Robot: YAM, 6 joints.
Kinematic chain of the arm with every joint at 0, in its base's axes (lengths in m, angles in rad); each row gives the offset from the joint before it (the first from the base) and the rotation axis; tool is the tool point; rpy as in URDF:
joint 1: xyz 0 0 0.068 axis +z
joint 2: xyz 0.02 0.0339 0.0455 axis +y
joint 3: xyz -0.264 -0.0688 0 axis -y
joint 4: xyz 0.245 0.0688 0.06 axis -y
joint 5: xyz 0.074 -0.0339 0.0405 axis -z
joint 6: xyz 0.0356 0 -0.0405 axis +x
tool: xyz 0 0 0 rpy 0 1.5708 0
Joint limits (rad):
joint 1: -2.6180..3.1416
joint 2: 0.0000..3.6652
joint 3: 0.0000..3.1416
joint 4: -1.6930..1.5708
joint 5: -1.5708..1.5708
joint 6: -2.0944..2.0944
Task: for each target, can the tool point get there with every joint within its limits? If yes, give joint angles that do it. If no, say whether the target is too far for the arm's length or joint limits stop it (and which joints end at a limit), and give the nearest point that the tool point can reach.
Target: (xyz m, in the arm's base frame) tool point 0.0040 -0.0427 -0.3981
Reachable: no: joint limits stop it (at a limit: joint 2) | nearest point 0.0071 -0.0759 -0.3366 | short by 0.070 m
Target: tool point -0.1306 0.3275 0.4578
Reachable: yes | joints 1.8606 1.5977 1.4659 0.7591 -1.0867 -1.1884
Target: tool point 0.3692 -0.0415 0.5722
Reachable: yes | joints -0.0326 1.9029 2.4712 -0.2801 0.9756 -1.4497
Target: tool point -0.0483 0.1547 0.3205
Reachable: yes | joints 1.7245 0.6573 0.5252 0.3177 -0.7430 -0.6265
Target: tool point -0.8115 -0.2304 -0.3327
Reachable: no: too far | nearest point -0.4957 -0.2641 -0.1892 | short by 0.348 m
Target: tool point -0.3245 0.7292 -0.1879
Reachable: no: too far | nearest point -0.2454 0.5515 -0.1125 | short by 0.209 m
